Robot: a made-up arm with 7 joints. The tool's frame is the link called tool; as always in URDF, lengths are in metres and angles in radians. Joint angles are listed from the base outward.
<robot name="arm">
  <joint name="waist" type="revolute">
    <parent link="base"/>
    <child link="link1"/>
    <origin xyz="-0.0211 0.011 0.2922" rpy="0 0 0"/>
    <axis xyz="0 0 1"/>
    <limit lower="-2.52" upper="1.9"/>
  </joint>
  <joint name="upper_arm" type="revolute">
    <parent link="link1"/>
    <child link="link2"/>
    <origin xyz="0.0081 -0.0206 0.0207" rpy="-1.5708 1.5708 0"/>
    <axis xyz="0 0 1"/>
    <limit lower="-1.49" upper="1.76"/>
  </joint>
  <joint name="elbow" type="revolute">
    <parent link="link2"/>
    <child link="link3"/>
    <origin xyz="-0.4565 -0.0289 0.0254" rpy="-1.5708 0 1.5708"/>
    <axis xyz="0 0 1"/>
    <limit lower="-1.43" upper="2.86"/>
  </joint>
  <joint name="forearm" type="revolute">
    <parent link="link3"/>
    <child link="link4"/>
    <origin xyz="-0.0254 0.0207 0.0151" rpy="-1.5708 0 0"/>
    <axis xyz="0 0 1"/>
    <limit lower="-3" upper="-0.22"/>
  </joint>
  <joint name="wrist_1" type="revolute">
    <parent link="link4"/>
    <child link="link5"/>
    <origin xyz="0.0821 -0.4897 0.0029" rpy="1.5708 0 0"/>
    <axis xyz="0 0 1"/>
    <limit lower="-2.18" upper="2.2"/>
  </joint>
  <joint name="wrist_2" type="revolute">
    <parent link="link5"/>
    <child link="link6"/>
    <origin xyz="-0.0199 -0.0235 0.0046" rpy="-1.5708 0 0"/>
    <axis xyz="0 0 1"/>
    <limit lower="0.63" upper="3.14"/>
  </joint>
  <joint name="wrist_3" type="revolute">
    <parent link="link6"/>
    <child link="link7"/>
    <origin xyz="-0.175 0.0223 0.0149" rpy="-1.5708 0 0"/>
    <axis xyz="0 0 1"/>
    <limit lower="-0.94" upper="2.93"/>
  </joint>
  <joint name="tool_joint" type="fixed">
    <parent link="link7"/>
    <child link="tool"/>
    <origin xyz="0.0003 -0.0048 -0.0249" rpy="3.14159 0 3.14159"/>
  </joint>
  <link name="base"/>
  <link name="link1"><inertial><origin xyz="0.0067 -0.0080 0.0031"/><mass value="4.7"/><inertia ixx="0.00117" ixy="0" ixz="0" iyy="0.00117" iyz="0" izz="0.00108"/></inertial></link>
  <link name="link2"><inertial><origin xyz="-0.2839 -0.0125 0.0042"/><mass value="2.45"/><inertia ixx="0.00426" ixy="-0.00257" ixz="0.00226" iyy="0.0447" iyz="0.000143" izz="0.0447"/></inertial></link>
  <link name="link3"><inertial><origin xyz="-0.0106 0.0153 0.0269"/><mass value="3.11"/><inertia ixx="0.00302" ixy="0" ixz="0" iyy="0.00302" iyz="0" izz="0.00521"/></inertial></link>
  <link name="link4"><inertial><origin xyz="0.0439 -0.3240 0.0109"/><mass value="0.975"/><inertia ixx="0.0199" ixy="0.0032" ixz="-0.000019" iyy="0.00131" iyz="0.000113" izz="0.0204"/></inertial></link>
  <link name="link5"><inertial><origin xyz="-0.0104 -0.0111 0.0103"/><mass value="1.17"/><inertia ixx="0.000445" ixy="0" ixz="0" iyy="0.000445" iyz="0" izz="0.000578"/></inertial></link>
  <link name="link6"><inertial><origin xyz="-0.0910 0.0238 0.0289"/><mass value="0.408"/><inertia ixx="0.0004" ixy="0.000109" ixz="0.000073" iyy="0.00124" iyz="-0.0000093" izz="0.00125"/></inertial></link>
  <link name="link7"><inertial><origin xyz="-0.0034 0.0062 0.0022"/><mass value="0.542"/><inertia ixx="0.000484" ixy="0" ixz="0" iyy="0.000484" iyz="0" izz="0.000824"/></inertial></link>
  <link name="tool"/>
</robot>
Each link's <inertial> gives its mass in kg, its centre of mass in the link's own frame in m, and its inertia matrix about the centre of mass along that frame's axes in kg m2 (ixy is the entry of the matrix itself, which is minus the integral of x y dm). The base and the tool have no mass. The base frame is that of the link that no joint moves.
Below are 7 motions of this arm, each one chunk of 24 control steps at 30 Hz.
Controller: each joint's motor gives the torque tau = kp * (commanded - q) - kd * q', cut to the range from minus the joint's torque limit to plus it. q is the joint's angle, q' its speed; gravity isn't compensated. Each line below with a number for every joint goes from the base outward.
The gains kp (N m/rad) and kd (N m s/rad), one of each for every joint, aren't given. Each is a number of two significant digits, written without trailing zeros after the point. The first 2 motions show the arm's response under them.
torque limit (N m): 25 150 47 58 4.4 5 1.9
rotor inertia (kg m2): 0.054 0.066 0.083 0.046 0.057 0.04 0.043
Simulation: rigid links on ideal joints. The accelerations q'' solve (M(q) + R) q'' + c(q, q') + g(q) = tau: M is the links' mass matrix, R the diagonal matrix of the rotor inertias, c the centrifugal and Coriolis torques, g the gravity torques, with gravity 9.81 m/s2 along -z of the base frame. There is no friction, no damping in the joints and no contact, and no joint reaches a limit. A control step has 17 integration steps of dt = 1/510 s. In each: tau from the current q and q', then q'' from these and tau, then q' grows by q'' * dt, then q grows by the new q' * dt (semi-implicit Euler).
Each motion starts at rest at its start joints. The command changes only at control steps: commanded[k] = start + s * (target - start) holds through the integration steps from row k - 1 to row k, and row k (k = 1, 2, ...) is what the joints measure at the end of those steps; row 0 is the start. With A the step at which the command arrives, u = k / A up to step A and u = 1 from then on. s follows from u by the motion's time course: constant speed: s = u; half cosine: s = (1 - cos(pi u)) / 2; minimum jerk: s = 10 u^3 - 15 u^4 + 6 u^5; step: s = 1 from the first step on.
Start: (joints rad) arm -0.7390 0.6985 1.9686 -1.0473 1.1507 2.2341 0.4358
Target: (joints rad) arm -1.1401 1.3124 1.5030 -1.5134 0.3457 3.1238 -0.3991
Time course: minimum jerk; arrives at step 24
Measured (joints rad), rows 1 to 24:
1: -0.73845 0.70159 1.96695 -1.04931 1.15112 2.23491 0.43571
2: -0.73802 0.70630 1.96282 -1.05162 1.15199 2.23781 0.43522
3: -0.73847 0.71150 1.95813 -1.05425 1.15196 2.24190 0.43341
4: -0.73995 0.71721 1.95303 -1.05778 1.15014 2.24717 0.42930
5: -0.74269 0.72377 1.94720 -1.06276 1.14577 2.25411 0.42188
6: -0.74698 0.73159 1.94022 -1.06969 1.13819 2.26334 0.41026
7: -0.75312 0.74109 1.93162 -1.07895 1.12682 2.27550 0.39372
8: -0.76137 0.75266 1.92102 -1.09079 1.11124 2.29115 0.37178
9: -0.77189 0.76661 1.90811 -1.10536 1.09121 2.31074 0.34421
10: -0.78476 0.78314 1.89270 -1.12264 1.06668 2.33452 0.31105
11: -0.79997 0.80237 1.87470 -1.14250 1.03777 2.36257 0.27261
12: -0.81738 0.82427 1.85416 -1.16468 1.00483 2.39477 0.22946
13: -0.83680 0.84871 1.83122 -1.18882 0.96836 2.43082 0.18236
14: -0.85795 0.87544 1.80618 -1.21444 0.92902 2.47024 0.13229
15: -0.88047 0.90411 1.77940 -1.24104 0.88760 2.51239 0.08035
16: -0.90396 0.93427 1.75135 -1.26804 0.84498 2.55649 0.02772
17: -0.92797 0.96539 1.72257 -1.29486 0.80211 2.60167 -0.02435
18: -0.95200 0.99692 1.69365 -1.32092 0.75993 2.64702 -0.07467
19: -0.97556 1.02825 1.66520 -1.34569 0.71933 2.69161 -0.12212
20: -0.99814 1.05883 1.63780 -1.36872 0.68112 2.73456 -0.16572
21: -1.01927 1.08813 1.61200 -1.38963 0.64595 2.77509 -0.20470
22: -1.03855 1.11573 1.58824 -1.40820 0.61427 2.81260 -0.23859
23: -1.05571 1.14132 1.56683 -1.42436 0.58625 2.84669 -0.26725
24: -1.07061 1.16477 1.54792 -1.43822 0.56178 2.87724 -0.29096
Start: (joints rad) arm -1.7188 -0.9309 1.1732 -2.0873 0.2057 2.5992 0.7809
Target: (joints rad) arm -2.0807 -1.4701 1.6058 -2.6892 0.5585 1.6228 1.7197
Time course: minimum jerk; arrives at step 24
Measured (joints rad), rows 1 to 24:
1: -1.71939 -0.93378 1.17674 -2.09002 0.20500 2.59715 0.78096
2: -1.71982 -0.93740 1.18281 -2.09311 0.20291 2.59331 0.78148
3: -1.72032 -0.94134 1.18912 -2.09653 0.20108 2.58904 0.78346
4: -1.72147 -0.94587 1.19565 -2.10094 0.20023 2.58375 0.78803
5: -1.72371 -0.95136 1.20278 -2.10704 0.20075 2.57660 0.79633
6: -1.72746 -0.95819 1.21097 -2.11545 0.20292 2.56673 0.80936
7: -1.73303 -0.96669 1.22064 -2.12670 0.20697 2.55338 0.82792
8: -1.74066 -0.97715 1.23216 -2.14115 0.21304 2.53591 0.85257
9: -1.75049 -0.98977 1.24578 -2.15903 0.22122 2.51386 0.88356
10: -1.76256 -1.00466 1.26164 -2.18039 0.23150 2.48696 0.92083
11: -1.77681 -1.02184 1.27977 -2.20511 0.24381 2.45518 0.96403
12: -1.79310 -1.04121 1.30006 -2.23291 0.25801 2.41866 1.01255
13: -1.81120 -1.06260 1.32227 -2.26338 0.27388 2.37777 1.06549
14: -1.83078 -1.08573 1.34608 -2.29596 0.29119 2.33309 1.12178
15: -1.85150 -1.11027 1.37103 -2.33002 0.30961 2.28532 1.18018
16: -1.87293 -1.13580 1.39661 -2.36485 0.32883 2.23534 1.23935
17: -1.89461 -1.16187 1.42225 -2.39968 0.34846 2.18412 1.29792
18: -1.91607 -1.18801 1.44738 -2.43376 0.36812 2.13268 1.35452
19: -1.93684 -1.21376 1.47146 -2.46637 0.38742 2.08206 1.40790
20: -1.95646 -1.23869 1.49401 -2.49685 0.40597 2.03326 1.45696
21: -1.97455 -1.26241 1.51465 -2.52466 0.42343 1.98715 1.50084
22: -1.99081 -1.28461 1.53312 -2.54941 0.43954 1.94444 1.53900
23: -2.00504 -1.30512 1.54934 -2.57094 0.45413 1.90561 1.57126
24: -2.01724 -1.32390 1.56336 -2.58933 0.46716 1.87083 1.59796
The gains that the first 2 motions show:
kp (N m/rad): 310 460 200 460 25 21 25
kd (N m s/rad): 67 170 51 100 6.4 6.6 4.4
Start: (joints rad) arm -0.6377 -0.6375 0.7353 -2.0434 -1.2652 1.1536 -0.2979
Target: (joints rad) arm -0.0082 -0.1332 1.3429 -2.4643 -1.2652 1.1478 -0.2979
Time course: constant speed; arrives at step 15
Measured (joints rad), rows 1 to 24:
1: -0.63311 -0.63634 0.73962 -2.05029 -1.26399 1.15159 -0.29786
2: -0.62308 -0.63225 0.74932 -2.06095 -1.26069 1.14982 -0.29788
3: -0.60828 -0.62550 0.76326 -2.07420 -1.25741 1.14869 -0.29790
4: -0.58944 -0.61631 0.78081 -2.08963 -1.25433 1.14808 -0.29791
5: -0.56716 -0.60490 0.80147 -2.10692 -1.25149 1.14791 -0.29790
6: -0.54195 -0.59144 0.82481 -2.12580 -1.24889 1.14812 -0.29789
7: -0.51425 -0.57612 0.85047 -2.14602 -1.24653 1.14865 -0.29787
8: -0.48443 -0.55910 0.87813 -2.16738 -1.24441 1.14946 -0.29784
9: -0.45279 -0.54053 0.90750 -2.18970 -1.24253 1.15050 -0.29781
10: -0.41958 -0.52055 0.93836 -2.21282 -1.24089 1.15174 -0.29776
11: -0.38505 -0.49929 0.97050 -2.23661 -1.23948 1.15313 -0.29771
12: -0.34936 -0.47688 1.00373 -2.26097 -1.23831 1.15466 -0.29766
13: -0.31269 -0.45341 1.03790 -2.28579 -1.23736 1.15628 -0.29760
14: -0.27517 -0.42898 1.07287 -2.31100 -1.23664 1.15797 -0.29754
15: -0.23693 -0.40368 1.10851 -2.33652 -1.23612 1.15970 -0.29748
16: -0.20273 -0.38019 1.14204 -2.35883 -1.23422 1.16337 -0.29746
17: -0.17330 -0.35878 1.17142 -2.37780 -1.23262 1.16689 -0.29745
18: -0.14826 -0.33922 1.19679 -2.39396 -1.23148 1.16976 -0.29744
19: -0.12702 -0.32133 1.21860 -2.40774 -1.23073 1.17198 -0.29743
20: -0.10901 -0.30495 1.23733 -2.41951 -1.23029 1.17364 -0.29741
21: -0.09376 -0.28996 1.25342 -2.42954 -1.23011 1.17485 -0.29739
22: -0.08082 -0.27622 1.26724 -2.43809 -1.23012 1.17571 -0.29737
23: -0.06986 -0.26365 1.27910 -2.44537 -1.23028 1.17629 -0.29735
24: -0.06056 -0.25213 1.28930 -2.45158 -1.23055 1.17664 -0.29733

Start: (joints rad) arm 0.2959 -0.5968 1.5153 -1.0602 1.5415 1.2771 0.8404
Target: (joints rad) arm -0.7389 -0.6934 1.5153 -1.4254 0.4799 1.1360 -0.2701
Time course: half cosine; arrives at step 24
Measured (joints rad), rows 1 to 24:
1: 0.29491 -0.59926 1.51704 -1.06258 1.53943 1.27525 0.83978
2: 0.29272 -0.60320 1.52086 -1.06579 1.53463 1.27108 0.83720
3: 0.28872 -0.60754 1.52507 -1.06936 1.52797 1.26601 0.83124
4: 0.28179 -0.61205 1.52924 -1.07363 1.51884 1.26051 0.82089
5: 0.27104 -0.61666 1.53322 -1.07896 1.50652 1.25472 0.80543
6: 0.25585 -0.62138 1.53697 -1.08564 1.49041 1.24867 0.78440
7: 0.23581 -0.62622 1.54047 -1.09383 1.47012 1.24238 0.75756
8: 0.21072 -0.63119 1.54374 -1.10365 1.44540 1.23586 0.72488
9: 0.18058 -0.63631 1.54679 -1.11515 1.41617 1.22912 0.68651
10: 0.14551 -0.64159 1.54965 -1.12831 1.38251 1.22218 0.64278
11: 0.10579 -0.64702 1.55232 -1.14303 1.34461 1.21506 0.59418
12: 0.06183 -0.65258 1.55481 -1.15921 1.30280 1.20780 0.54131
13: 0.01416 -0.65823 1.55711 -1.17665 1.25751 1.20045 0.48490
14: -0.03661 -0.66394 1.55920 -1.19514 1.20929 1.19305 0.42577
15: -0.08978 -0.66966 1.56106 -1.21445 1.15874 1.18565 0.36480
16: -0.14458 -0.67531 1.56265 -1.23430 1.10655 1.17832 0.30295
17: -0.20019 -0.68085 1.56395 -1.25439 1.05343 1.17110 0.24117
18: -0.25576 -0.68620 1.56494 -1.27443 1.00017 1.16403 0.18048
19: -0.31042 -0.69130 1.56557 -1.29411 0.94753 1.15717 0.12184
20: -0.36329 -0.69608 1.56585 -1.31311 0.89631 1.15055 0.06621
21: -0.41350 -0.70051 1.56578 -1.33114 0.84730 1.14422 0.01450
22: -0.46024 -0.70452 1.56536 -1.34791 0.80124 1.13821 -0.03243
23: -0.50273 -0.70808 1.56463 -1.36316 0.75887 1.13256 -0.07381
24: -0.54025 -0.71118 1.56364 -1.37662 0.72085 1.12734 -0.10895

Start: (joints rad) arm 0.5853 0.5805 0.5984 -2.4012 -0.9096 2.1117 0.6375
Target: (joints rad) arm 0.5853 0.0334 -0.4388 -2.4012 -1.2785 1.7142 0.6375
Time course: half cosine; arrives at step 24
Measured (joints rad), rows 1 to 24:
1: 0.58562 0.58400 0.59664 -2.40207 -0.90977 2.10955 0.63758
2: 0.58601 0.58782 0.59303 -2.40362 -0.91072 2.10503 0.63763
3: 0.58649 0.59044 0.58731 -2.40502 -0.91252 2.10002 0.63765
4: 0.58708 0.59152 0.57882 -2.40621 -0.91536 2.09457 0.63767
5: 0.58774 0.59084 0.56696 -2.40722 -0.91946 2.08844 0.63767
6: 0.58844 0.58822 0.55125 -2.40807 -0.92498 2.08138 0.63768
7: 0.58912 0.58353 0.53137 -2.40880 -0.93202 2.07325 0.63768
8: 0.58975 0.57670 0.50715 -2.40940 -0.94063 2.06390 0.63768
9: 0.59031 0.56771 0.47856 -2.40991 -0.95082 2.05329 0.63768
10: 0.59075 0.55658 0.44569 -2.41032 -0.96255 2.04139 0.63768
11: 0.59106 0.54337 0.40879 -2.41066 -0.97573 2.02824 0.63769
12: 0.59123 0.52819 0.36818 -2.41093 -0.99024 2.01390 0.63770
13: 0.59125 0.51121 0.32430 -2.41115 -1.00593 1.99851 0.63771
14: 0.59110 0.49259 0.27768 -2.41133 -1.02260 1.98220 0.63773
15: 0.59080 0.47258 0.22892 -2.41147 -1.04003 1.96514 0.63775
16: 0.59036 0.45141 0.17869 -2.41159 -1.05800 1.94753 0.63777
17: 0.58977 0.42936 0.12767 -2.41171 -1.07625 1.92958 0.63780
18: 0.58906 0.40674 0.07662 -2.41184 -1.09451 1.91151 0.63782
19: 0.58825 0.38386 0.02627 -2.41199 -1.11251 1.89355 0.63784
20: 0.58735 0.36105 -0.02260 -2.41218 -1.12998 1.87593 0.63785
21: 0.58639 0.33865 -0.06926 -2.41242 -1.14664 1.85889 0.63786
22: 0.58539 0.31698 -0.11300 -2.41270 -1.16224 1.84265 0.63786
23: 0.58436 0.29639 -0.15312 -2.41305 -1.17653 1.82745 0.63786
24: 0.58332 0.27719 -0.18901 -2.41345 -1.18928 1.81351 0.63785

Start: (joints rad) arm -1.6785 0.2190 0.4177 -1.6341 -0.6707 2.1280 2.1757
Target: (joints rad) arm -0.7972 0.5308 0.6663 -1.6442 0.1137 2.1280 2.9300
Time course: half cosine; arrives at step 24
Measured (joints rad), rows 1 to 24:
1: -1.67795 0.22158 0.41751 -1.63693 -0.67074 2.12621 2.17618
2: -1.67631 0.22615 0.41691 -1.64084 -0.67019 2.12143 2.17801
3: -1.67296 0.23127 0.41620 -1.64443 -0.66783 2.11616 2.18212
4: -1.66708 0.23680 0.41578 -1.64753 -0.66303 2.11107 2.18920
5: -1.65798 0.24285 0.41599 -1.65017 -0.65533 2.10633 2.19973
6: -1.64512 0.24954 0.41707 -1.65242 -0.64442 2.10195 2.21405
7: -1.62817 0.25701 0.41924 -1.65436 -0.63010 2.09795 2.23230
8: -1.60695 0.26535 0.42263 -1.65605 -0.61228 2.09432 2.25451
9: -1.58144 0.27461 0.42730 -1.65753 -0.59097 2.09105 2.28057
10: -1.55174 0.28483 0.43330 -1.65884 -0.56626 2.08814 2.31027
11: -1.51809 0.29599 0.44060 -1.66002 -0.53834 2.08557 2.34328
12: -1.48083 0.30806 0.44914 -1.66109 -0.50749 2.08331 2.37918
13: -1.44041 0.32098 0.45884 -1.66208 -0.47406 2.08135 2.41748
14: -1.39734 0.33463 0.46958 -1.66300 -0.43847 2.07967 2.45764
15: -1.35221 0.34889 0.48121 -1.66388 -0.40120 2.07822 2.49904
16: -1.30568 0.36362 0.49356 -1.66472 -0.36275 2.07699 2.54105
17: -1.25843 0.37866 0.50645 -1.66554 -0.32369 2.07592 2.58300
18: -1.21116 0.39381 0.51968 -1.66634 -0.28460 2.07498 2.62423
19: -1.16460 0.40890 0.53303 -1.66714 -0.24605 2.07413 2.66407
20: -1.11950 0.42373 0.54631 -1.66793 -0.20866 2.07332 2.70188
21: -1.07655 0.43810 0.55927 -1.66873 -0.17298 2.07253 2.73702
22: -1.03645 0.45183 0.57172 -1.66952 -0.13958 2.07171 2.76892
23: -0.99986 0.46474 0.58345 -1.67031 -0.10899 2.07085 2.79706
24: -0.96737 0.47666 0.59424 -1.67108 -0.08167 2.06993 2.82097

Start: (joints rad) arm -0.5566 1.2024 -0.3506 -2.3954 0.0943 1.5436 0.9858
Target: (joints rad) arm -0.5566 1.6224 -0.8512 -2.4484 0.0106 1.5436 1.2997
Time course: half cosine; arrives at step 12
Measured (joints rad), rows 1 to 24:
1: -0.55658 1.20729 -0.34944 -2.39384 0.09502 1.54665 0.98649
2: -0.55617 1.21448 -0.35002 -2.39286 0.09597 1.55027 0.98938
3: -0.55546 1.22377 -0.35493 -2.39248 0.09628 1.55360 0.99582
4: -0.55462 1.23589 -0.36530 -2.39281 0.09568 1.55675 1.00664
5: -0.55380 1.25126 -0.38161 -2.39389 0.09402 1.55972 1.02210
6: -0.55314 1.27000 -0.40380 -2.39573 0.09126 1.56248 1.04200
7: -0.55270 1.29187 -0.43123 -2.39825 0.08746 1.56500 1.06565
8: -0.55258 1.31634 -0.46281 -2.40132 0.08278 1.56726 1.09201
9: -0.55277 1.34260 -0.49704 -2.40478 0.07745 1.56920 1.11972
10: -0.55329 1.36963 -0.53215 -2.40843 0.07176 1.57080 1.14728
11: -0.55407 1.39630 -0.56625 -2.41205 0.06604 1.57201 1.17312
12: -0.55504 1.42141 -0.59743 -2.41539 0.06063 1.57285 1.19571
13: -0.55601 1.44437 -0.62477 -2.41830 0.05582 1.57343 1.21445
14: -0.55680 1.46525 -0.64848 -2.42075 0.05171 1.57393 1.22978
15: -0.55737 1.48424 -0.66904 -2.42279 0.04822 1.57441 1.24232
16: -0.55777 1.50151 -0.68686 -2.42449 0.04526 1.57486 1.25257
17: -0.55802 1.51722 -0.70232 -2.42589 0.04275 1.57531 1.26095
18: -0.55817 1.53150 -0.71573 -2.42704 0.04062 1.57574 1.26780
19: -0.55825 1.54449 -0.72736 -2.42798 0.03882 1.57617 1.27341
20: -0.55826 1.55632 -0.73746 -2.42876 0.03728 1.57658 1.27799
21: -0.55824 1.56707 -0.74623 -2.42939 0.03599 1.57698 1.28174
22: -0.55818 1.57686 -0.75384 -2.42989 0.03489 1.57736 1.28480
23: -0.55811 1.58576 -0.76046 -2.43030 0.03396 1.57773 1.28730
24: -0.55803 1.59387 -0.76620 -2.43062 0.03317 1.57809 1.28935

